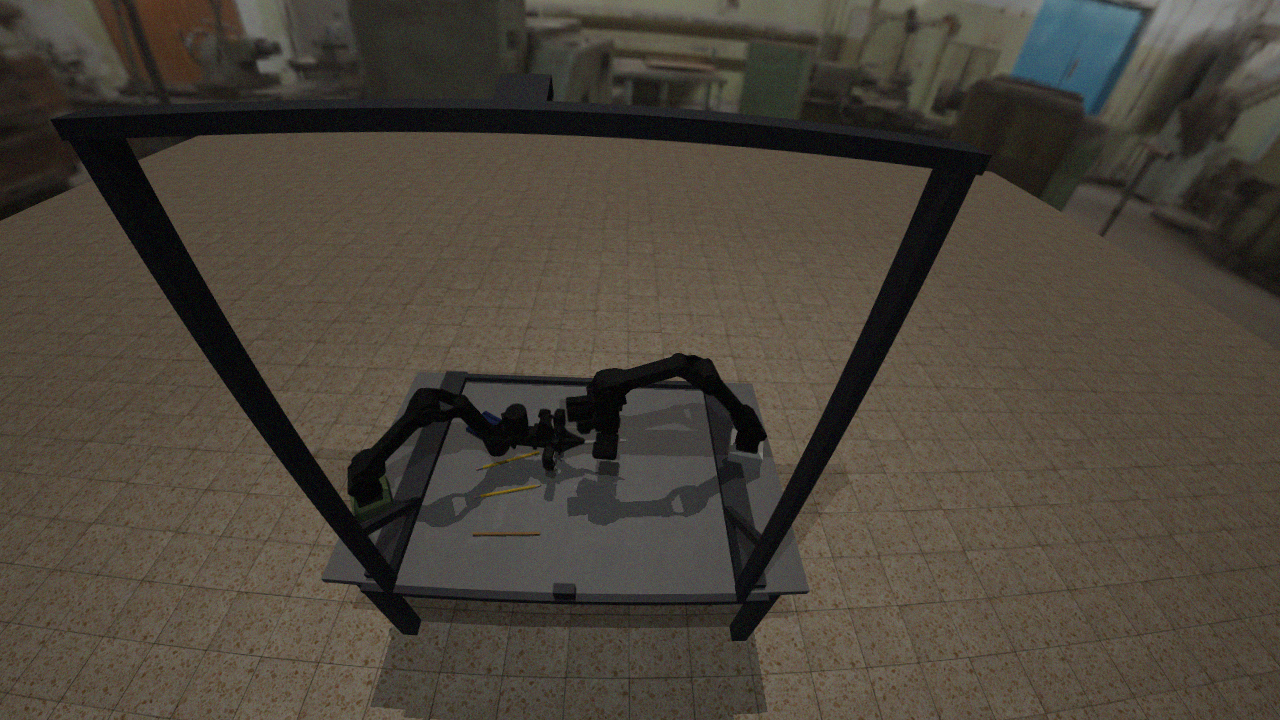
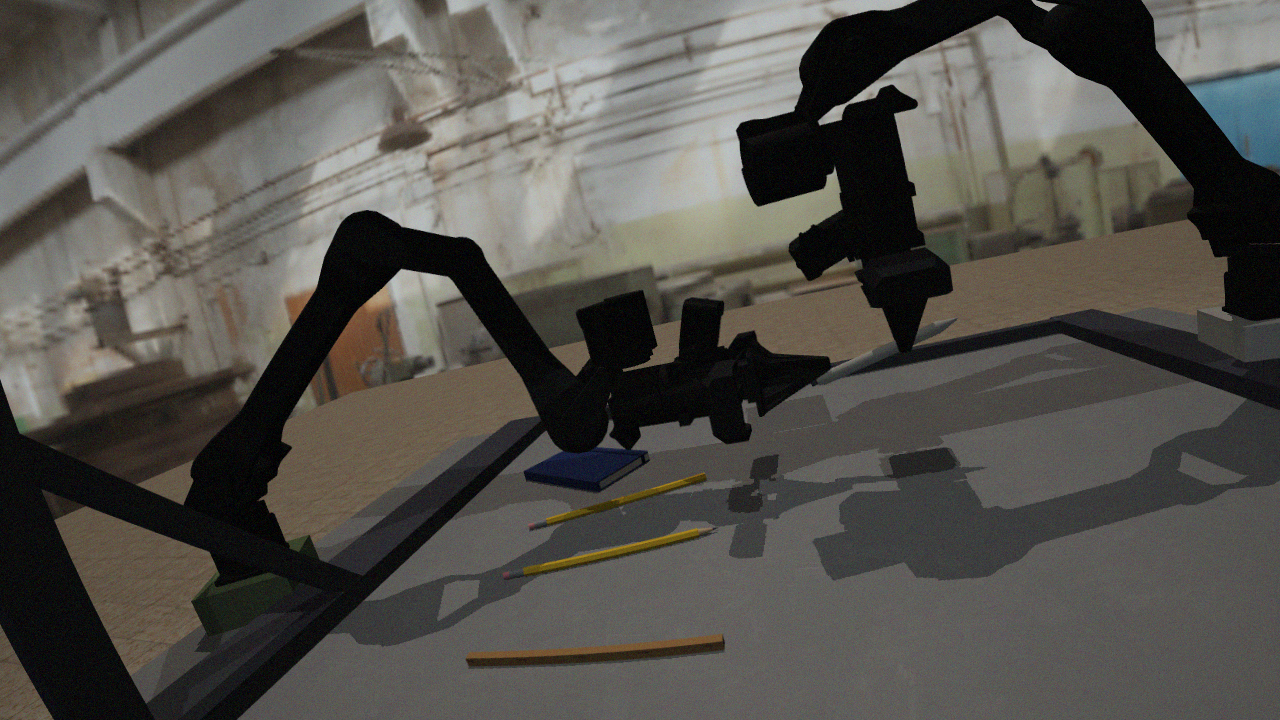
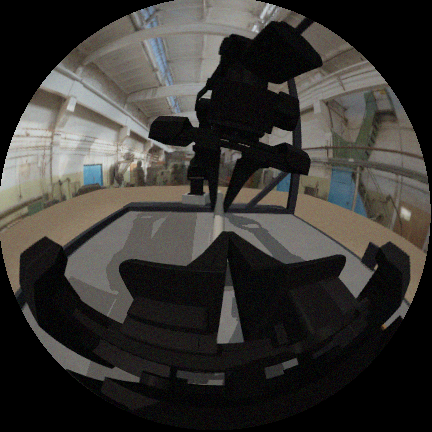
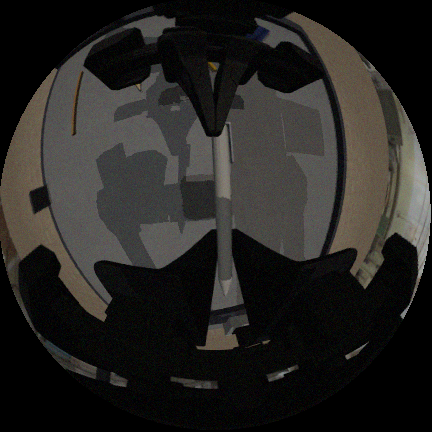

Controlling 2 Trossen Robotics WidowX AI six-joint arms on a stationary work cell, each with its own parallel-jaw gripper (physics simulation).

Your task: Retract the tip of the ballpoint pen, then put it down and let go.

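Frame: origin at the left arm's base, x ahead, y left, z up, level; centimetres.
Where they show: left gripper, fingertip midpoint: point(image 1: 584, 441) point(image 2: 830, 362) point(image 3: 226, 236) point(image 4: 213, 135); right gripper, fingertip midpoint: point(image 1: 609, 442) point(image 2: 904, 348) point(image 3: 217, 210) point(image 4: 223, 234); left arm's base, origin of the base link: point(image 1: 369, 494); right arm's base, origin of the base link: point(image 1: 747, 443) point(image 2: 1267, 311) point(image 3: 196, 193) point(image 4: 242, 328).
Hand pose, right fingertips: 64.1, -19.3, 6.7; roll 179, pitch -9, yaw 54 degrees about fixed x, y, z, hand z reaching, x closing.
Things, the pixels of their top centre, and the offset from my right fingertips, as dx, dy, dz. "spot": a spot on its surface instead. Level surfaces: height alone.
- grey ballpoint pen, middle of its top: point(image 4: 235, 225) point(image 2: 879, 326) point(image 3: 218, 193) -1.5, +1.2, +2.4
- table, its level: dz -10.7
- pen's pointed end, surface spot: point(image 4: 225, 287) spot: +3.0, -2.4, +2.0
- brown stick, middle of its top: point(image 2: 586, 650) point(image 4: 74, 98) point(image 1: 506, 533) -34.5, -6.9, -10.0
- blue notebook, middle of its top: point(image 2: 583, 461) point(image 1: 492, 428) -26.0, +28.9, -9.5
My right gripper point(image 4: 223, 234) point(image 2: 905, 342) point(image 1: 605, 452) point(image 3: 217, 210) points down and is shut on the grey ballpoint pen point(image 4: 222, 189) point(image 3: 217, 220) point(image 2: 933, 330). It holds the pen level, a little above the table point(image 1: 637, 543). The pen's pointed end point(image 4: 225, 287) sticks out behind the right fingers. My left gripper point(image 3: 226, 236) point(image 2: 825, 366) point(image 1: 583, 443) point(image 4: 213, 135) is shut and empty. It lies level, with its tips against the pen's clip end.
Two yellow pencils point(image 2: 619, 502) point(image 2: 612, 552) point(image 1: 510, 459) point(image 1: 510, 490), a brown stick point(image 2: 595, 652) point(image 1: 506, 533) and a blue notebook point(image 2: 587, 467) lie on the left part of the table. Dark frame posts point(image 1: 880, 336) stand around the cell.
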